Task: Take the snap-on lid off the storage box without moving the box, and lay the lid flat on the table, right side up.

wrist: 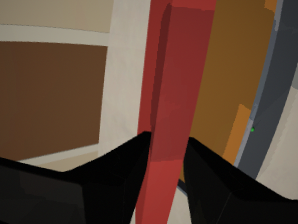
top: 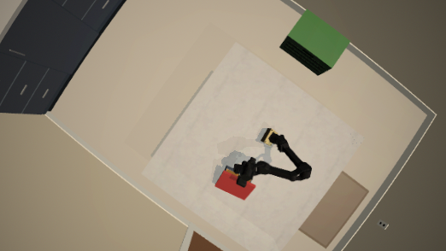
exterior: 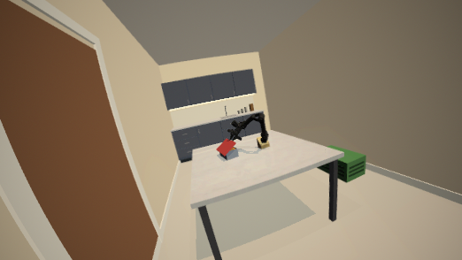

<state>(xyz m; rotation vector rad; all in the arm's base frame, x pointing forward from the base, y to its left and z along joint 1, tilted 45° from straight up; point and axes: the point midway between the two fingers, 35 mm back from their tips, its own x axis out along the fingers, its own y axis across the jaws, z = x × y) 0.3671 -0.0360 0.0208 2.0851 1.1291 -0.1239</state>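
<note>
Right now my gripper tip is 70 mm short of the red lid, 20 mm to the right of it and 40 mm above it. Also, from my gripper tip: storage box (50 mm ahead, 10 mm to the left, 110 mm below).
</note>
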